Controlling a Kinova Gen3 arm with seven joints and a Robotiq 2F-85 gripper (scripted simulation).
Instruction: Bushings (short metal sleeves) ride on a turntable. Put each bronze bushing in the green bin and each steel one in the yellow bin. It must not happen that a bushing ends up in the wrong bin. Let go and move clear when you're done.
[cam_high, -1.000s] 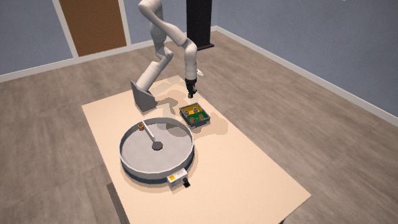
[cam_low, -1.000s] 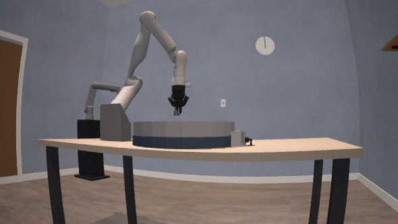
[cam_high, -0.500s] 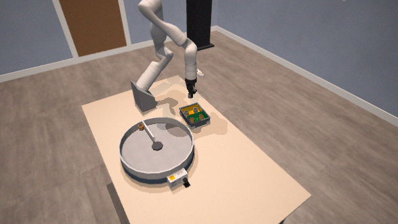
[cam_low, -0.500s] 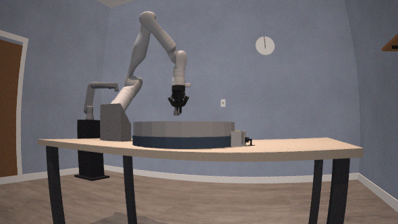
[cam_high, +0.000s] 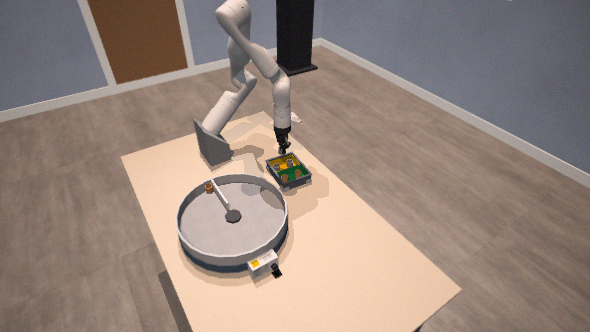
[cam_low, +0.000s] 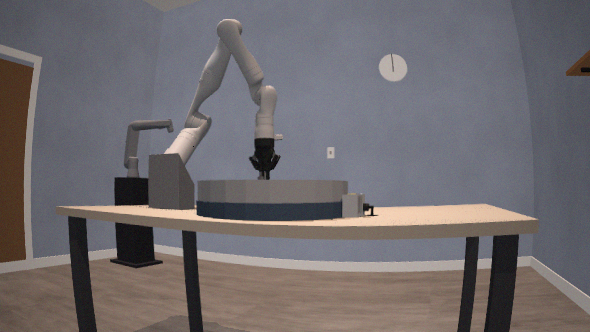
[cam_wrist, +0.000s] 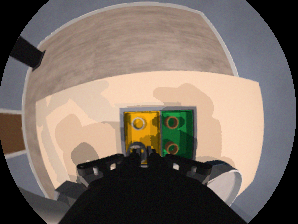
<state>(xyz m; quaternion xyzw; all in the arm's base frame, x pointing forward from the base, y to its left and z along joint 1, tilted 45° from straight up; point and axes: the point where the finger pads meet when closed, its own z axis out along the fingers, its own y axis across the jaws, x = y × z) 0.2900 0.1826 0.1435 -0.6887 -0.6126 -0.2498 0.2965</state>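
Right now my hand is 10 cm above the bin and 4 cm short of it. Also, from my hand: grey turntable: 34 cm to the right, 19 cm ahead, 7 cm below.
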